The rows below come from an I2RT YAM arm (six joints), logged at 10 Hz.
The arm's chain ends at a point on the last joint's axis. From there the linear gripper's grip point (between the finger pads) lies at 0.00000 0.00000 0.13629 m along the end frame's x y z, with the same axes.
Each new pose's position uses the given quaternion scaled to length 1; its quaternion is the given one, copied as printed.
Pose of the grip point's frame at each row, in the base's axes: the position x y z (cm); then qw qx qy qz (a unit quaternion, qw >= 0):
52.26 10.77 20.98 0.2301 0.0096 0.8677 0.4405
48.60 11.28 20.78 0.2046 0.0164 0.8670 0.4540
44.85 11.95 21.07 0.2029 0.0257 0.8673 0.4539
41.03 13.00 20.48 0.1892 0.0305 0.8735 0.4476
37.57 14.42 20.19 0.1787 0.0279 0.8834 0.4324
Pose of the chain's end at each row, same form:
46.70 0.41 27.88 0.2301 0.0096 0.8677 0.4405
43.56 0.64 27.65 0.2046 0.0164 0.8670 0.4540
39.74 1.36 27.96 0.2029 0.0257 0.8673 0.4539
36.15 2.50 27.67 0.1892 0.0305 0.8735 0.4476
32.94 4.14 27.85 0.1787 0.0279 0.8834 0.4324

